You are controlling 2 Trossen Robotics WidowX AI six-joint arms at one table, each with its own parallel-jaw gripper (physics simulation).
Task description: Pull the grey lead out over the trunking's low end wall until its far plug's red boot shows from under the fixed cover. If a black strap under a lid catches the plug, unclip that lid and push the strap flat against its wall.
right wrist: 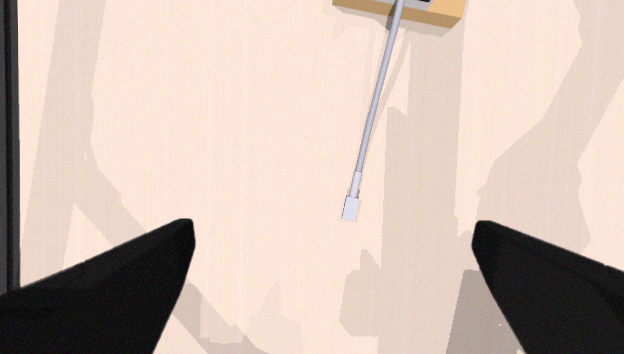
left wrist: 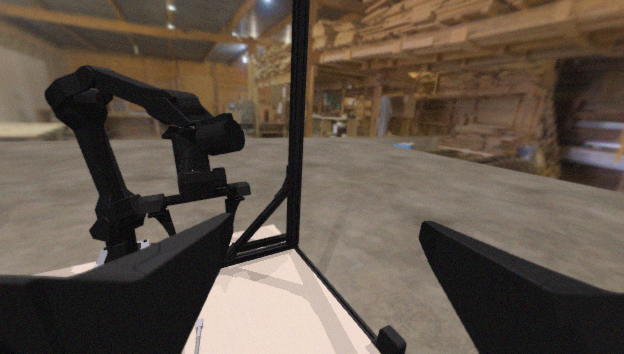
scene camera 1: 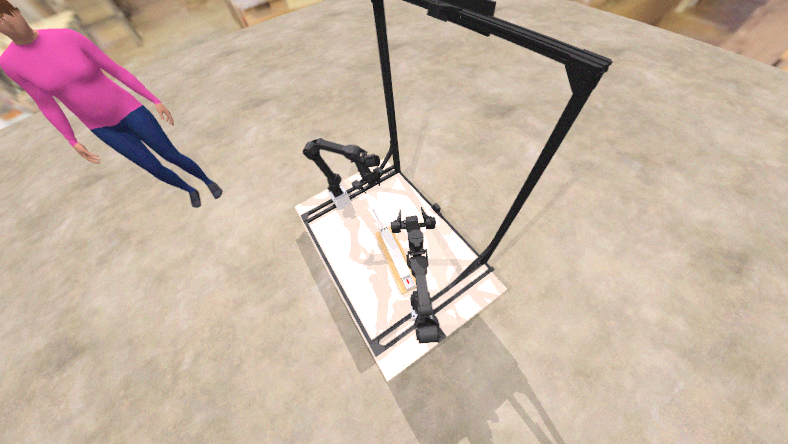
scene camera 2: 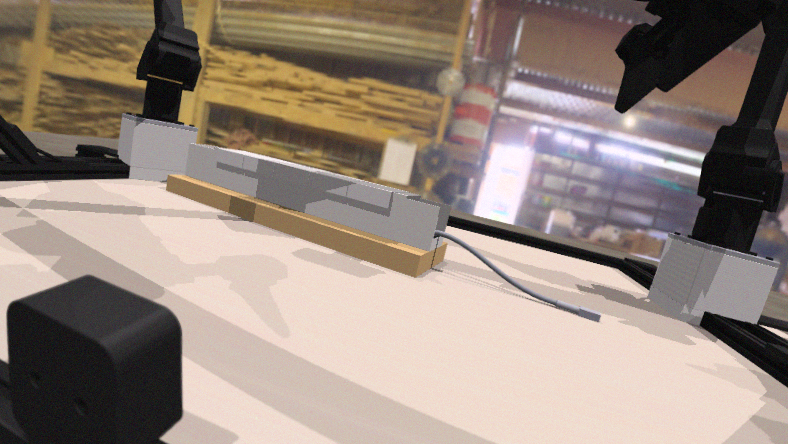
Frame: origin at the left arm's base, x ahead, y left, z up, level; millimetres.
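Seen in the pictures: left gripper, fingertip midpoint: [left wrist: 328, 225] [scene camera 1: 410, 208]; right gripper, fingertip midpoint: [right wrist: 334, 232] [scene camera 1: 372, 189] [scene camera 2: 637, 101]; left arm's base, origin of the base link: [scene camera 2: 159, 120]; right arm's base, origin of the base link: [left wrist: 123, 253] [scene camera 1: 337, 192] [scene camera 2: 720, 246].
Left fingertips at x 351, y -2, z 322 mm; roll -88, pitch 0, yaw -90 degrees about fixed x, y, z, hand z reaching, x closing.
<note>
Pixels of each thing's top centre, then the offset from my left fingertips to it. "pt": a spot on its surface instead.
- grey lead, surface spot: [right wrist: 372, 110] [scene camera 1: 378, 219] pt dx +225, dy +192, dz -401 mm
- trunking, middle of its top: [scene camera 2: 303, 167] [scene camera 1: 395, 253] dx -50, dy +102, dz -341 mm
The grey lead [scene camera 1: 378, 218] [scene camera 2: 485, 261] [left wrist: 198, 337] [right wrist: 372, 110] runs out over the trunking's low end. Its near plug [scene camera 2: 588, 314] [right wrist: 351, 208] is on or close to the table. The trunking [scene camera 1: 392, 248] [scene camera 2: 281, 182] sits on a wooden base [scene camera 2: 330, 234] [right wrist: 445, 14]; a small red mark shows at its other end in scene camera 1. Straps and the far plug cannot be made out. My right gripper [scene camera 1: 371, 186] [left wrist: 205, 240] [right wrist: 334, 232] is open and empty above the near plug. My left gripper [scene camera 1: 411, 210] [left wrist: 328, 225] is open and empty, high beside the trunking.
A black frame post [scene camera 1: 388, 82] [left wrist: 298, 125] rises from the table's far corner. Black rails [scene camera 2: 529, 239] edge the table. A dark block [scene camera 2: 93, 358] stands in the foreground of scene camera 2. A person in pink [scene camera 1: 82, 77] stands on the floor away from the table.
</note>
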